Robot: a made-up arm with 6 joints.
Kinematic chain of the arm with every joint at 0, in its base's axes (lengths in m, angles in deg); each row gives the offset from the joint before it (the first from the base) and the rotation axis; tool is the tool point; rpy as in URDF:
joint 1: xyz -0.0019 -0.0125 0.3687 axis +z
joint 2: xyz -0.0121 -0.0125 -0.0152 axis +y
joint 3: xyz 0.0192 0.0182 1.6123 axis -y
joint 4: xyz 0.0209 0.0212 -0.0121 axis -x
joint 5: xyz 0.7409 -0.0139 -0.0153 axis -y
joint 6: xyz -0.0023 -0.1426 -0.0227 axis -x
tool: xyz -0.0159 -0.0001 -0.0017 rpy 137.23 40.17 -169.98
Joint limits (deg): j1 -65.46..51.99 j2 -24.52..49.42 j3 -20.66..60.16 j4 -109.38..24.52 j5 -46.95..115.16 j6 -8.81..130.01
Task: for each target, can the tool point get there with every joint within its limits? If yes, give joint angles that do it. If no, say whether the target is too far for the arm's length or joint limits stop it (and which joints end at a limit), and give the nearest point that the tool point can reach.
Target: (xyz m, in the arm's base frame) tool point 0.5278 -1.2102 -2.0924
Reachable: no: too far | nearest point 0.5711 -1.2176 0.5855 | short by 2.678 m
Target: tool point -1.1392 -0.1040 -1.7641
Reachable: no: joint limits stop it (at a limit: joint 1, joint 2, joint 3, joint 5) | nearest point 0.5243 -1.2508 0.5902 | short by 3.102 m
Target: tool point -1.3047 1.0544 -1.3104
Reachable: no: joint limits stop it (at a limit: joint 1, joint 2, joint 3, joint 4) | nearest point 0.7444 1.1192 0.5966 | short by 2.800 m
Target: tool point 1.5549 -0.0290 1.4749
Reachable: yes | joints -2.10 30.07 23.36 -79.28 53.56 63.05
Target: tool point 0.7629 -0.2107 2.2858
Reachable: yes | joints -8.98 3.77 39.92 -40.24 -27.35 88.35
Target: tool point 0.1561 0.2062 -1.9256
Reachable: no: joint limits stop it (at a limit: joint 1, joint 2, joint 3, joint 5) | nearest point 0.7991 1.0538 0.5856 | short by 2.727 m
